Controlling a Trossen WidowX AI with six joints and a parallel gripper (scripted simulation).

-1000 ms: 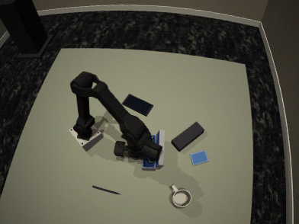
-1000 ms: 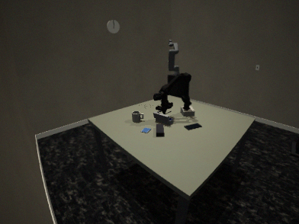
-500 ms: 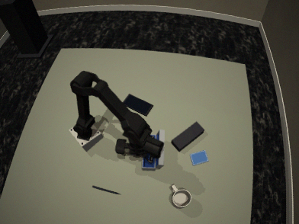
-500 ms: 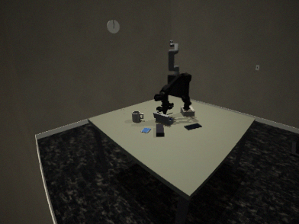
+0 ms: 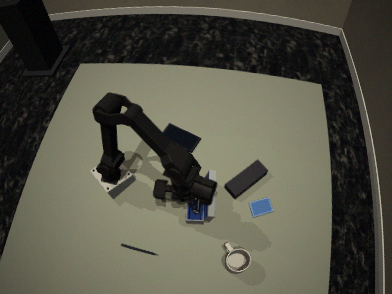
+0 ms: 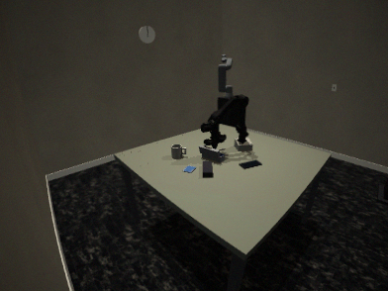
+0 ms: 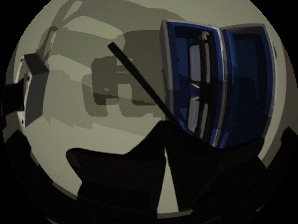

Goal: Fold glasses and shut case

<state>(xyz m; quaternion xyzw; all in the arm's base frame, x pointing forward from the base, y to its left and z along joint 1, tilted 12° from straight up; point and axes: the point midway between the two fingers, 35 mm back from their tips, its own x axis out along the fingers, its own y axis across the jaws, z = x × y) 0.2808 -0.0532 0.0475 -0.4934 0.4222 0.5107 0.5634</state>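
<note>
The grey lid is 90 mm ahead of my hand, 20 mm to the left of it and 10 mm below it. Round my hand: long black box 200 mm ahead, 120 mm to the left, 60 mm below; then glasses case 60 mm ahead, 20 mm to the left, 40 mm below; then blue card 270 mm ahead, 20 mm to the left, 80 mm below.
</note>
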